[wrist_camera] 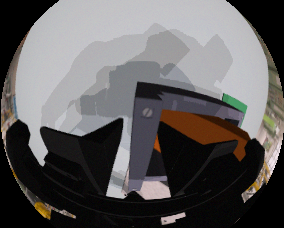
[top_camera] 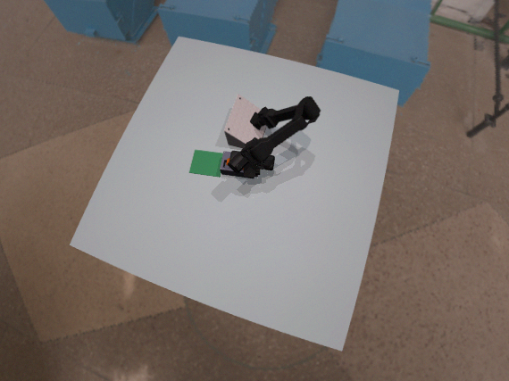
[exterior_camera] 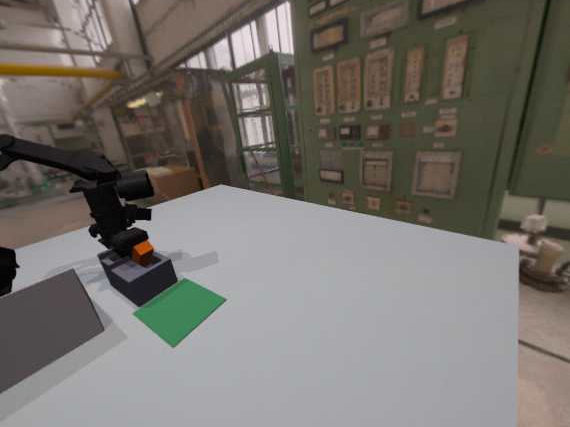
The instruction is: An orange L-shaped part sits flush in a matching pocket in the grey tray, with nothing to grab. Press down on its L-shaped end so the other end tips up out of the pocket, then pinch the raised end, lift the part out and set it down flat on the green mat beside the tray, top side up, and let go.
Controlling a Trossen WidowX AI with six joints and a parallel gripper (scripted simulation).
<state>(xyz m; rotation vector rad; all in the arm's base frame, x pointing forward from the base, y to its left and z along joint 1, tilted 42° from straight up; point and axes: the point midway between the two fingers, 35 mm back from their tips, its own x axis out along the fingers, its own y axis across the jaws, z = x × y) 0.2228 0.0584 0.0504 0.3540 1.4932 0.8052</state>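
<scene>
My gripper tip is 10 mm short of the orange L-shaped part, 50 mm to the left of it and 10 mm below it. Round my gripper tip: green mat 50 mm ahead, 220 mm to the right, 50 mm below.
</scene>
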